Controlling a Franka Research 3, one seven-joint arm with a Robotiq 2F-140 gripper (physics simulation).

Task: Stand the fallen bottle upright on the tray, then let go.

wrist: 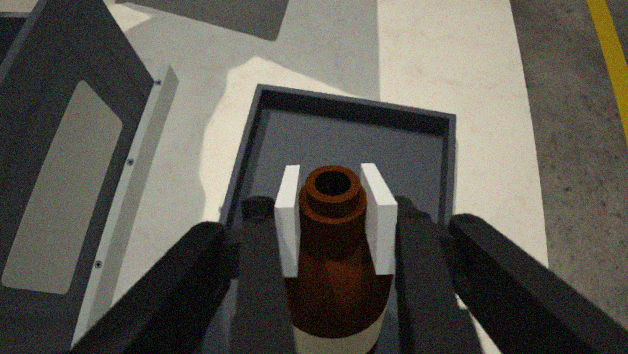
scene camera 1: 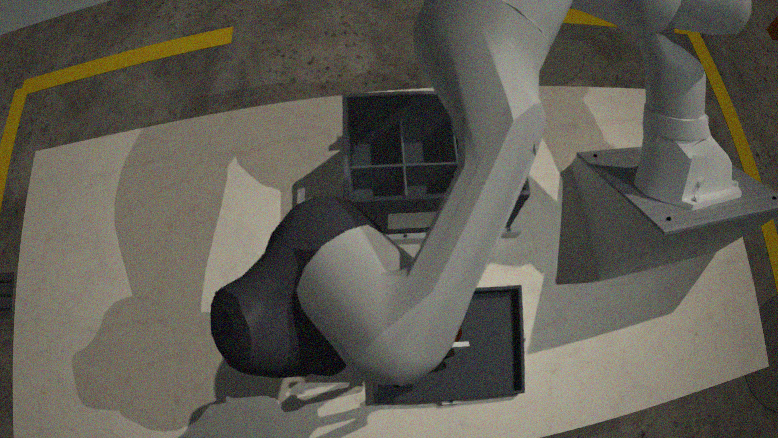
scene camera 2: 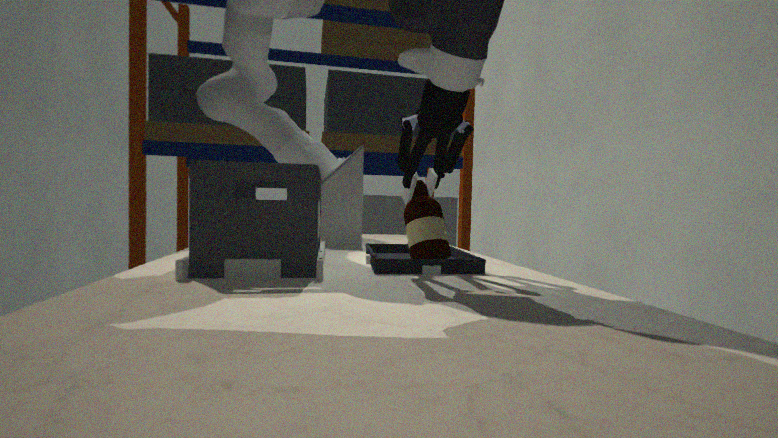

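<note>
The brown bottle [scene camera 1: 458,332] [scene camera 2: 426,231] [wrist: 340,295] with a cream label is neck up and a little tilted; in scene camera 2 its neck leans left of its base. My gripper [scene camera 2: 423,182] [wrist: 330,190] is shut on the bottle's neck, one white pad on each side. The bottle's base is over the near part of the dark tray [scene camera 1: 522,337] [scene camera 2: 397,266] [wrist: 350,130]; I cannot tell whether it touches the tray floor. In scene camera 1 my arm hides most of the bottle and gripper, and part of the tray.
A dark grey divided bin [scene camera 1: 402,164] [scene camera 2: 253,228] [wrist: 100,50] stands beside the tray, with a gap between them. The arm's pedestal [scene camera 1: 615,244] stands beyond the tray's far end. An orange and blue shelf rack [scene camera 2: 137,136] stands at the back.
</note>
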